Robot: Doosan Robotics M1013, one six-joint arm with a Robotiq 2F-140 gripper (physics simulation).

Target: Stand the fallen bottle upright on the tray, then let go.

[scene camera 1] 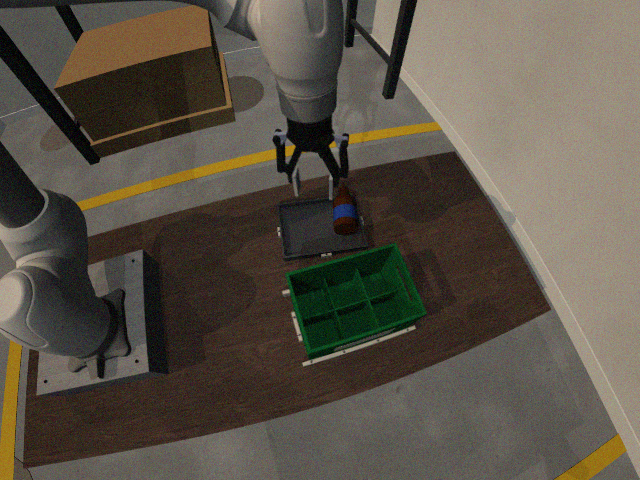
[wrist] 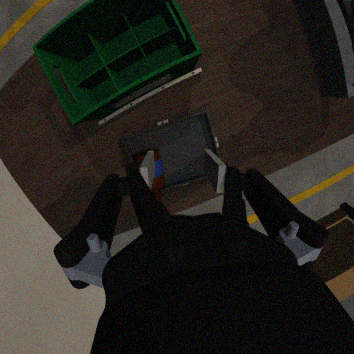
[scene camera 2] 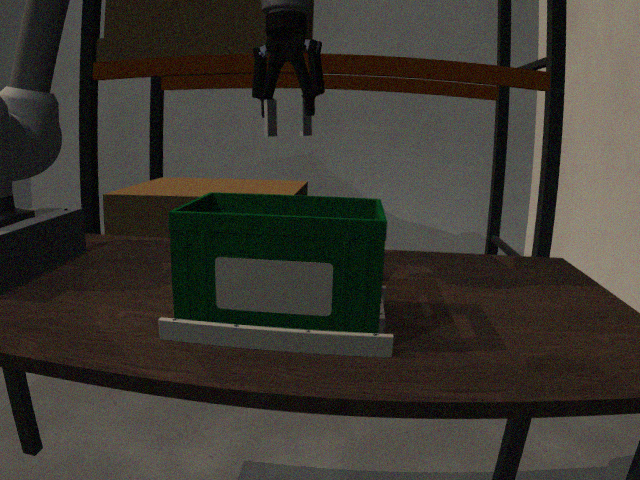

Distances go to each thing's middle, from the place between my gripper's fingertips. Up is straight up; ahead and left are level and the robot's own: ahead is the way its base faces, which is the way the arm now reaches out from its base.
Scene:
Now: the brown bottle (scene camera 1: pixel 345 219) 220 mm below my hand, 120 mm ahead of it and 70 mm to the left of it.

